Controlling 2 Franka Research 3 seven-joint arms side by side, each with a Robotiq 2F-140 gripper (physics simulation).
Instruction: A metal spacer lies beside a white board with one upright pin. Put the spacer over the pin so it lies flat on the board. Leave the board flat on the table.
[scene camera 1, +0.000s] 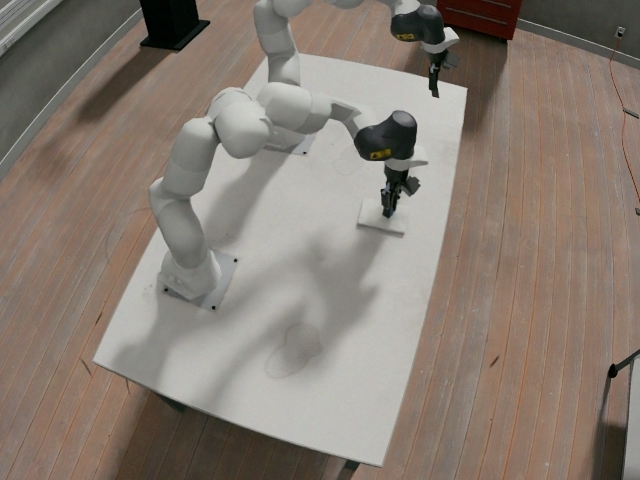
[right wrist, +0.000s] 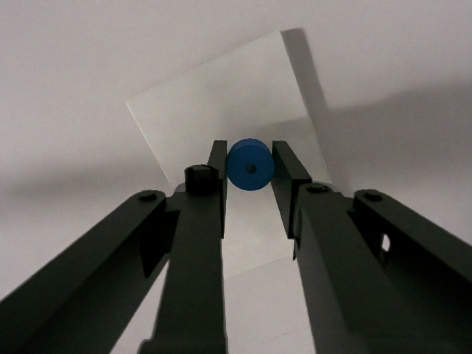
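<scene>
The blue round spacer (right wrist: 250, 172) is held between the fingertips of my right gripper (right wrist: 249, 161) (scene camera 1: 388, 212), which is shut on it. Its small centre hole looks dark. The white board (scene camera 1: 373, 223) (right wrist: 200, 95) lies flat on the table under the right gripper, turned at an angle in the right wrist view. The spacer is over the board; its height above the surface is hard to tell. The pin does not show as a separate shape; the spacer and fingers may hide it. My left gripper (scene camera 1: 434, 88) is open and empty, high over the table's far right corner.
The white table (scene camera 1: 330, 413) carries both arm bases, at the left in scene camera 1. The right arm's shadow falls across the table below the board. A red drawer cabinet (scene camera 1: 483, 15) and a black stand (scene camera 1: 170, 20) stand on the floor beyond the table.
</scene>
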